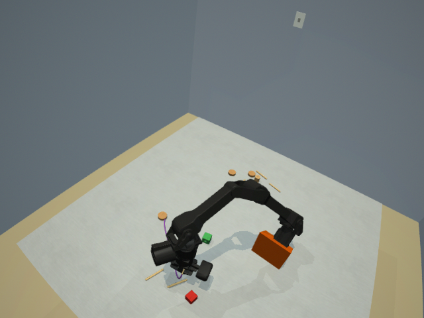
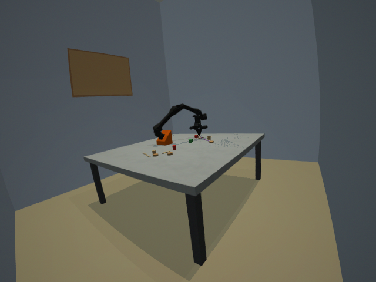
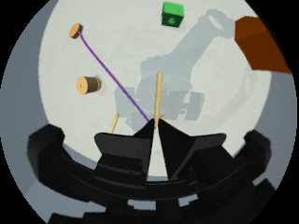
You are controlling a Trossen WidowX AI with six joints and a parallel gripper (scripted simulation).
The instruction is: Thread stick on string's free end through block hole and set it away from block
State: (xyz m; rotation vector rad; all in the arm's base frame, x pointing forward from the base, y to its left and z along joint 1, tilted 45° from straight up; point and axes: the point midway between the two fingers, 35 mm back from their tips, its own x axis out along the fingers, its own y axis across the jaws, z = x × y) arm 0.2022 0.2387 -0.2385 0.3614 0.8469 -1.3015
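My gripper tip is now 4 cm short of the green block, 18 cm to the left of it and 2 cm above it. The rest, counted from my gripper tip: red cube 8 cm behind, 4 cm to the left, 2 cm below; then thin wooden stick 1 cm to the right; then red cylinder 13 cm ahead, 46 cm to the right, 2 cm below.
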